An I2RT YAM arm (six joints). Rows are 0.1 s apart.
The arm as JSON. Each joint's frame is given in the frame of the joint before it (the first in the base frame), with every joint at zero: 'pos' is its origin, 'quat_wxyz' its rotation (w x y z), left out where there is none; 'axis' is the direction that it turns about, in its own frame. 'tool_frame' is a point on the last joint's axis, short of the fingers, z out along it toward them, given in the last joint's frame.
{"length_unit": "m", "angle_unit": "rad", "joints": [
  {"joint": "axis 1", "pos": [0.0, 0.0, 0.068], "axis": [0.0, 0.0, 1.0]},
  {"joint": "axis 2", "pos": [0.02, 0.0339, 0.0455], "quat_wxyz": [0.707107, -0.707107, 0.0, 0.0], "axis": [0.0, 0.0, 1.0]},
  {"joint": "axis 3", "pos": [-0.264, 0.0, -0.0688], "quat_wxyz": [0.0, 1.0, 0.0, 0.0], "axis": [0.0, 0.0, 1.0]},
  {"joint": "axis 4", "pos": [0.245, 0.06, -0.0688], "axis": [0.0, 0.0, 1.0]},
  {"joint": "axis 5", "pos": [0.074, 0.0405, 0.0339], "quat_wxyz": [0.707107, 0.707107, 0.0, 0.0], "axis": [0.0, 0.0, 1.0]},
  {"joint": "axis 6", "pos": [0.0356, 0.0, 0.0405], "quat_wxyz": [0.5, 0.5, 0.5, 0.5], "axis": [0.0, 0.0, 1.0]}
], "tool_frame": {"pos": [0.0, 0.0, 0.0], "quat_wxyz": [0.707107, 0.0, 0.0, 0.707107]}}
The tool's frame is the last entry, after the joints.
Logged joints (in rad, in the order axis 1, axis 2, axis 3, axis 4, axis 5, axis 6), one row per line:
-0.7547, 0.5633, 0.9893, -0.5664, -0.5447, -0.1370
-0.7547, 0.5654, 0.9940, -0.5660, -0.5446, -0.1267
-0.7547, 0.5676, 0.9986, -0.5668, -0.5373, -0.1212
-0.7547, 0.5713, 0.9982, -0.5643, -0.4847, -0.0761
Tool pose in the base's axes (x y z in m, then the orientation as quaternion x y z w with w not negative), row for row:
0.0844, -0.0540, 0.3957, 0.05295, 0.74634, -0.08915, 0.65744
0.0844, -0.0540, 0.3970, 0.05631, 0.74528, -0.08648, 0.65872
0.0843, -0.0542, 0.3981, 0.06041, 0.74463, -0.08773, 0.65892
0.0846, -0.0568, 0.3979, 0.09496, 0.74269, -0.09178, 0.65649
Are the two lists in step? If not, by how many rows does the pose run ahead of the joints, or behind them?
They are in step.
